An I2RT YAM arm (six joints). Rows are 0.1 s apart.
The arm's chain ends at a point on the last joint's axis. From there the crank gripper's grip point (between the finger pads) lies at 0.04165 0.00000 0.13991 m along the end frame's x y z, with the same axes.
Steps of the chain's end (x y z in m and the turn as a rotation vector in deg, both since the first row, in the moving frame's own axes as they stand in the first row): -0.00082, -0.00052, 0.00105, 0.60, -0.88, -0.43; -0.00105, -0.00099, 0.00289, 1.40, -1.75, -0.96; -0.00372, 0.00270, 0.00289, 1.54, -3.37, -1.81; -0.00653, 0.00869, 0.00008, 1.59, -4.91, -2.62; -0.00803, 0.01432, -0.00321, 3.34, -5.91, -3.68; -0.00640, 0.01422, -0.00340, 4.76, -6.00, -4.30; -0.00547, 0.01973, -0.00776, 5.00, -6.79, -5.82; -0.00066, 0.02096, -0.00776, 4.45, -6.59, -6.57; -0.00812, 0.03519, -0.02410, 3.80, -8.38, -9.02; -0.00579, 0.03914, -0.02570, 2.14, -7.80, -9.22
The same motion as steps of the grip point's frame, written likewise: -0.00298, -0.00229, 0.00166, 0.60, -0.88, -0.43; -0.00538, -0.00509, 0.00405, 1.40, -1.75, -0.96; -0.01209, -0.00227, 0.00503, 1.54, -3.37, -1.81; -0.01878, 0.00314, 0.00305, 1.59, -4.91, -2.62; -0.02299, 0.00386, 0.00001, 3.34, -5.91, -3.68; -0.02177, -0.00010, -0.00043, 4.76, -6.00, -4.30; -0.02309, 0.00400, -0.00455, 5.00, -6.79, -5.82; -0.01783, 0.00614, -0.00452, 4.45, -6.59, -6.57; -0.03010, 0.02089, -0.02007, 3.80, -8.38, -9.02; -0.02603, 0.02872, -0.02159, 2.14, -7.80, -9.22
